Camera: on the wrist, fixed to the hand. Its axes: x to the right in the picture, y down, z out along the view.
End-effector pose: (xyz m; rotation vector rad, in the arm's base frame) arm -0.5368 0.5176 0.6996 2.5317 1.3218 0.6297
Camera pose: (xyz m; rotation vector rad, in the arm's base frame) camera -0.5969 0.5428 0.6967 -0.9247 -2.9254 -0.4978
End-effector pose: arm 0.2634 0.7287 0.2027 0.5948 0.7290 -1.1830
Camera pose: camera 0.1996 0.7374 0.1924 0.6119 1.3677 -2.6292
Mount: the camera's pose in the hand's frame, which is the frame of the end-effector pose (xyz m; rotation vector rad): -0.0104 -0.0592 -0.0253 0.3905 0.4071 -1.4533
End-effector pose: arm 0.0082 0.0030 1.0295 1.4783 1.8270 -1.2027
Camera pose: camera -0.0411 0.0182 1.0694 -0.1862 -2.0915 1.2938
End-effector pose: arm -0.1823 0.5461 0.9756 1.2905 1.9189 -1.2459
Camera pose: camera -0.2296 0.5565 1.0193 -0.0105 -2.0367 1.3850
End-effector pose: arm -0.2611 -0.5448 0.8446 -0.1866 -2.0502 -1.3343
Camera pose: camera -0.2687 -0.5915 0.7998 1.8688 -1.9195 -1.3908
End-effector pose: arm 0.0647 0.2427 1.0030 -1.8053 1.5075 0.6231
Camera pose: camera 0.1185 0.2351 1.0390 -2.1525 0.1586 -0.7181
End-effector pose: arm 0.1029 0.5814 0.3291 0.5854 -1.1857 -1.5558
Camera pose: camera 0.1016 0.5790 0.2639 -2.2204 0.6586 2.1044
